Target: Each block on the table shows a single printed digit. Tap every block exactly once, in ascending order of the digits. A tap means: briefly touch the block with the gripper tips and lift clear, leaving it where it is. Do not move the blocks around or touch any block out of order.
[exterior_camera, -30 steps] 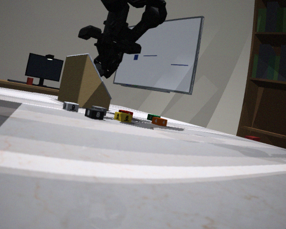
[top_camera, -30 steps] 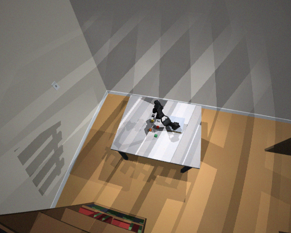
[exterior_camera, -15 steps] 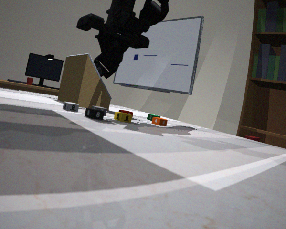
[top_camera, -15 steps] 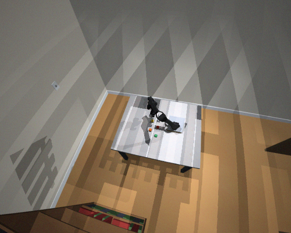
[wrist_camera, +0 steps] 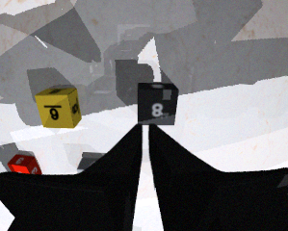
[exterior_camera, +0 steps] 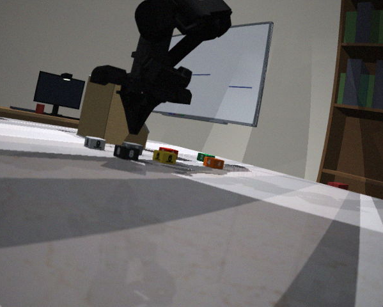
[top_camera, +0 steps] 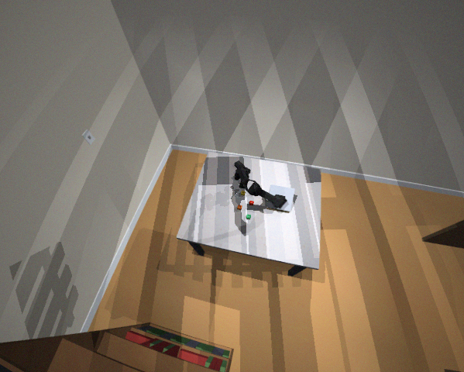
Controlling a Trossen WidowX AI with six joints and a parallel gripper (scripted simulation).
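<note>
My gripper tip is 10 mm short of the black block, 10 mm to the left of it and 30 mm above it. The rest, counted from my gripper tip: yellow block 80 mm to the left, 30 mm below; then red block 90 mm behind, 160 mm to the left, 30 mm below; then pale grey block 90 mm behind, 30 mm to the right, 30 mm below.
</note>
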